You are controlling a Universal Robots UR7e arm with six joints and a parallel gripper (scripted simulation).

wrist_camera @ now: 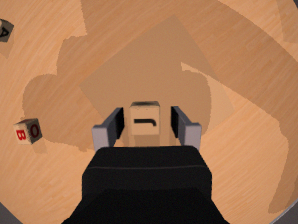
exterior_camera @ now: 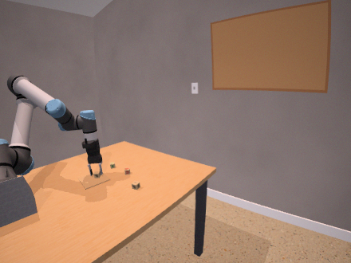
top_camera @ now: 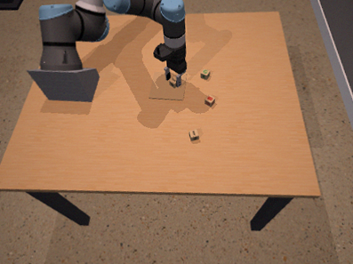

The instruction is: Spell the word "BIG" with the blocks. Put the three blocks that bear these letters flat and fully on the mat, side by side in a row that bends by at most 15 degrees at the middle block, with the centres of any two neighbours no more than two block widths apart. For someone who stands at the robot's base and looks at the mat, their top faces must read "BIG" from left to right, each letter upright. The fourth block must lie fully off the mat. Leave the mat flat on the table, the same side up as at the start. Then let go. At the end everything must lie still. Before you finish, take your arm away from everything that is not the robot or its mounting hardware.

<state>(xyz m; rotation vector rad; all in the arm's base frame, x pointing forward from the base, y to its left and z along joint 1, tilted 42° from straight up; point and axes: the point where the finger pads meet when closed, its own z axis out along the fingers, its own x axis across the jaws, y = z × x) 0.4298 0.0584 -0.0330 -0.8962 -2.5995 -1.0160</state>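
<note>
Now: hand 20 mm past the tan mat and 30 mm above it. From my hand the other things lie so: B block: 150 mm ahead, 90 mm to the right, 20 mm below.
</note>
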